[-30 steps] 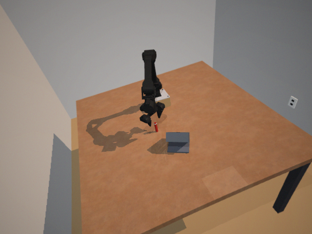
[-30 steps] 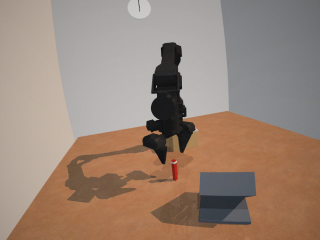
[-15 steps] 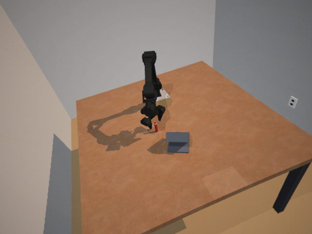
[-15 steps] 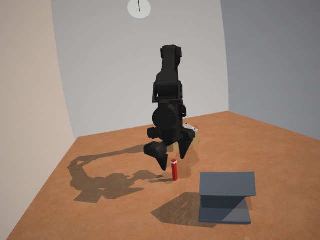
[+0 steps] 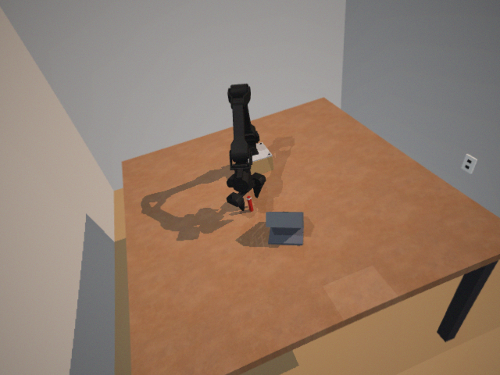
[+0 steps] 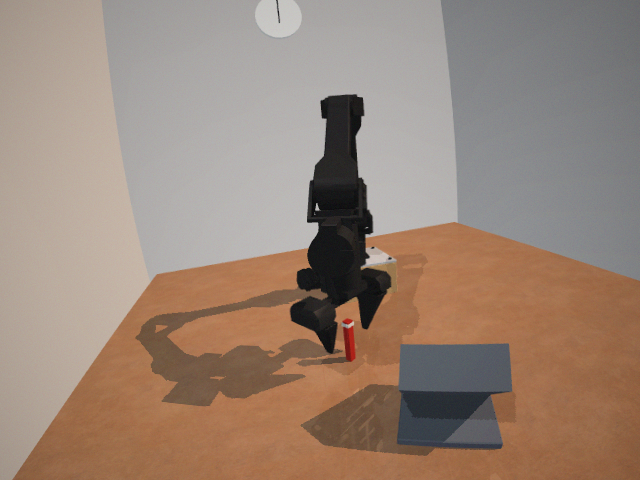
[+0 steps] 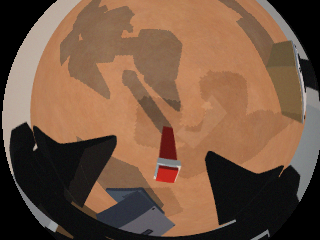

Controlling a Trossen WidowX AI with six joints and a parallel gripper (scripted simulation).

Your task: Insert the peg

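My gripper tip is now 16 cm short of the grey sloped panel, 11 cm to the right of it and 2 cm below it. Round my gripper tip: red peg (1 cm above).
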